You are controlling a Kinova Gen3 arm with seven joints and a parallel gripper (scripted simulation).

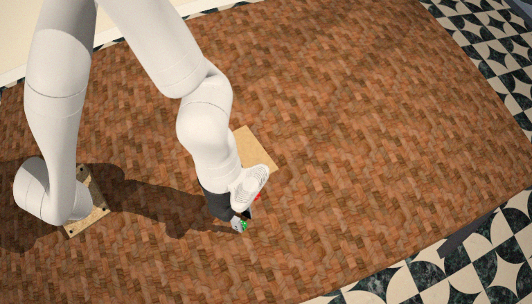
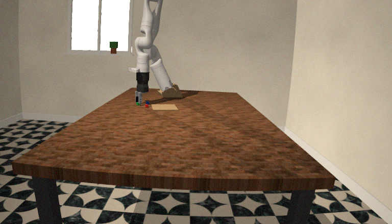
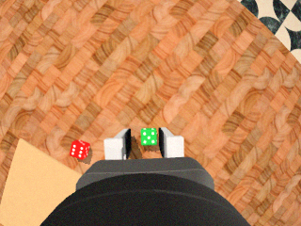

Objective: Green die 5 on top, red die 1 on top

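Now: the green die 2 cm below my hand. Also, from my hand: tan mat: 6 cm ahead, 15 cm to the left, 3 cm below; red die: 6 cm ahead, 5 cm to the left, 2 cm below; blue die: 4 cm behind, 5 cm to the left, 2 cm below.
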